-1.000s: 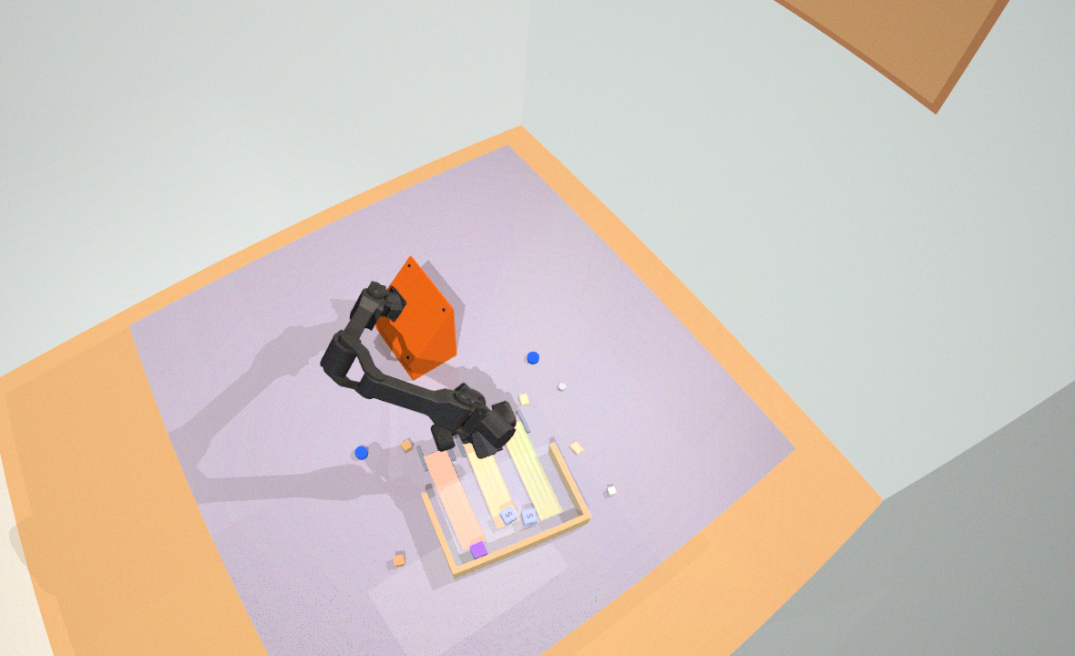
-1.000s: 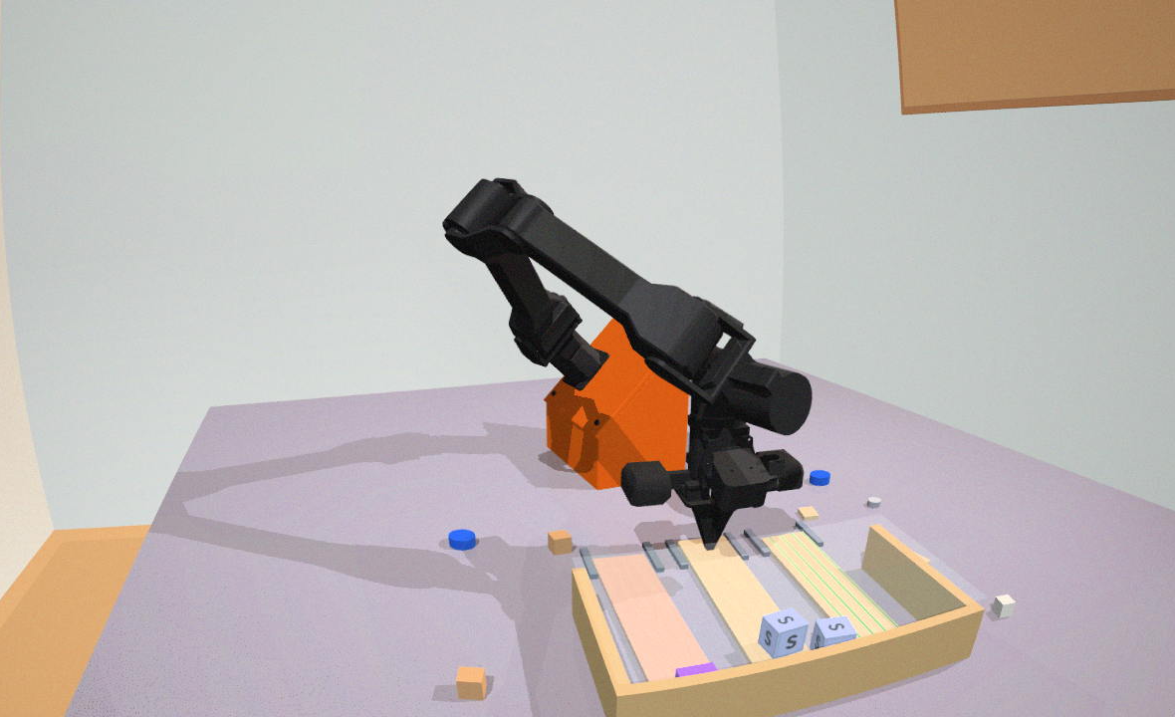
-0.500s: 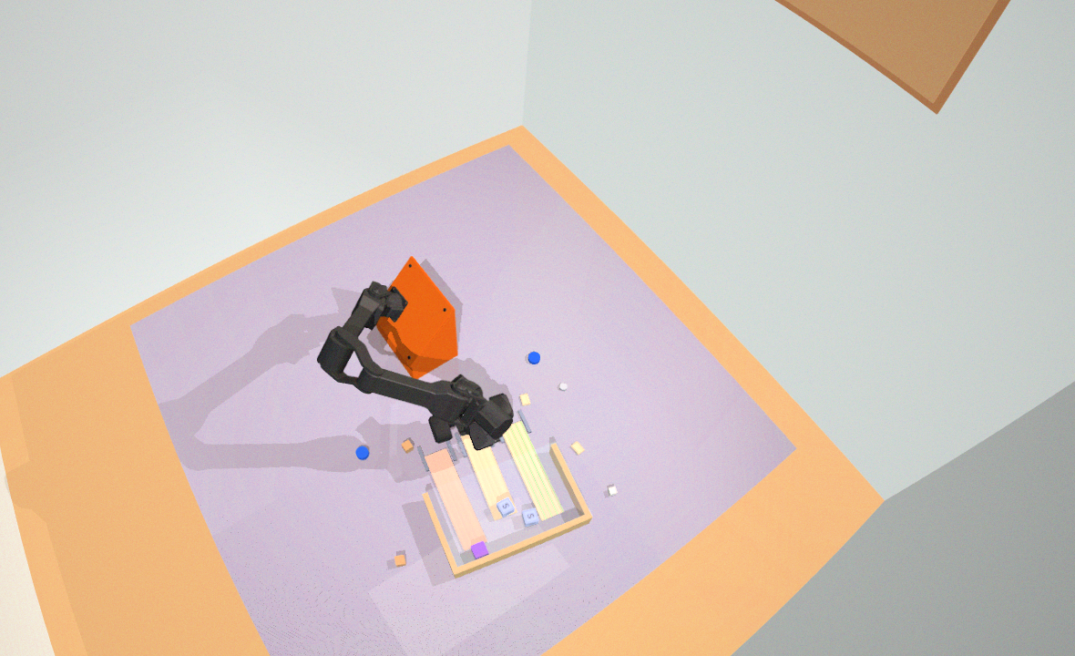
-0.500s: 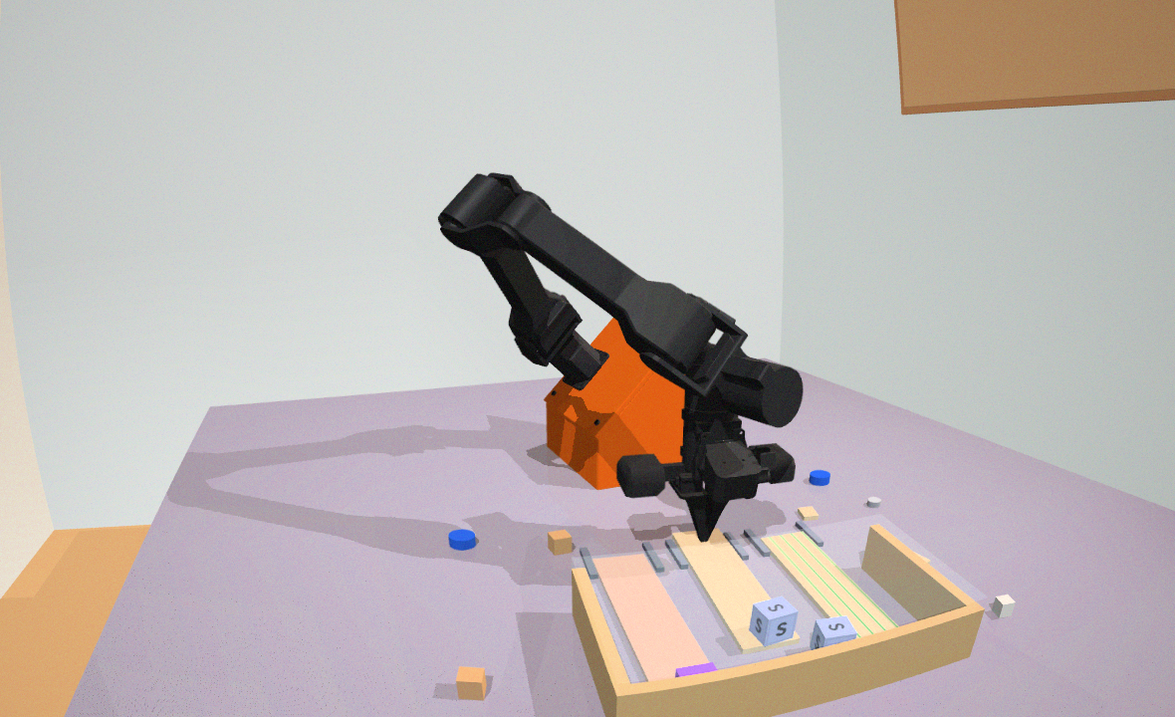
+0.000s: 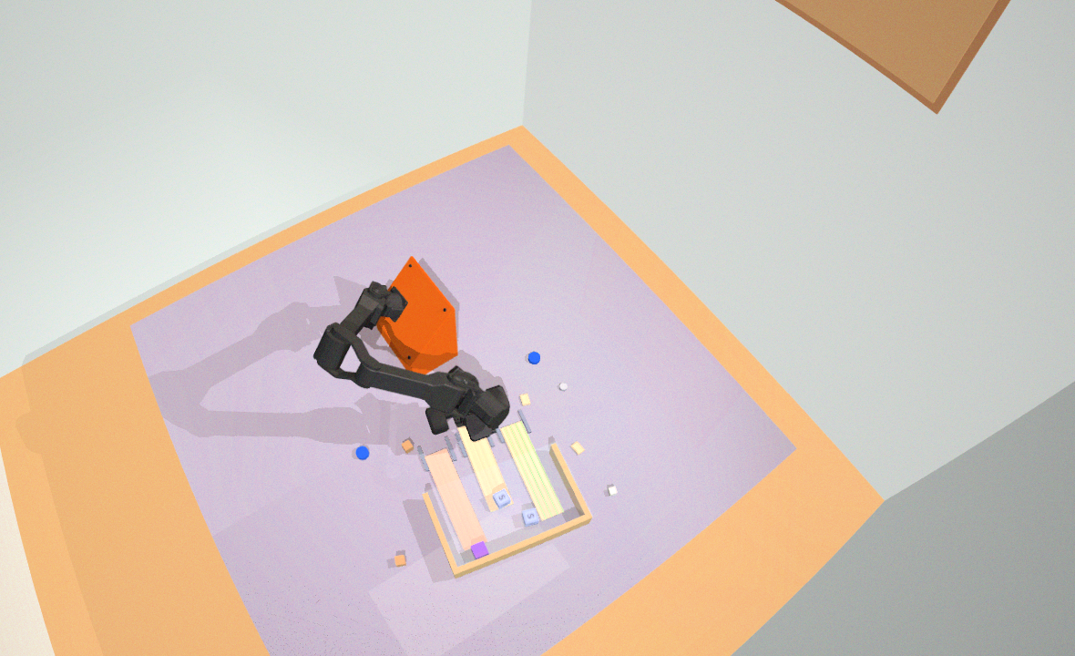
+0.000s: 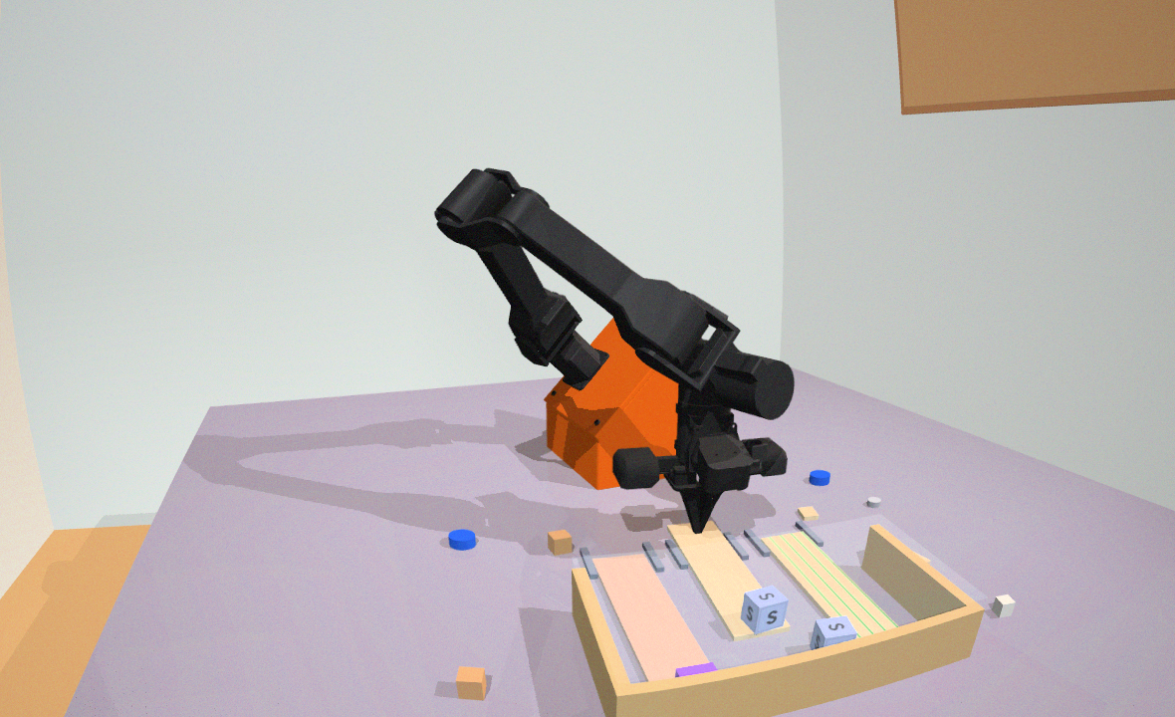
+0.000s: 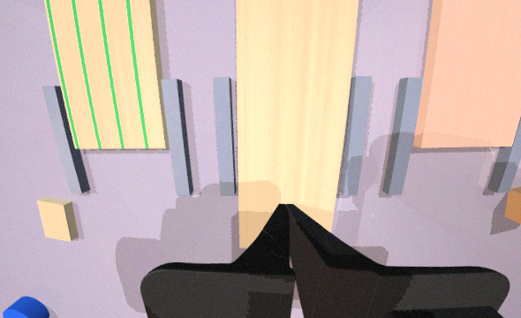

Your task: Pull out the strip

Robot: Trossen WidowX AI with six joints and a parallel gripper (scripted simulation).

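Right now the tan strip is 9 cm ahead of my gripper tip and 3 cm to the right of it.
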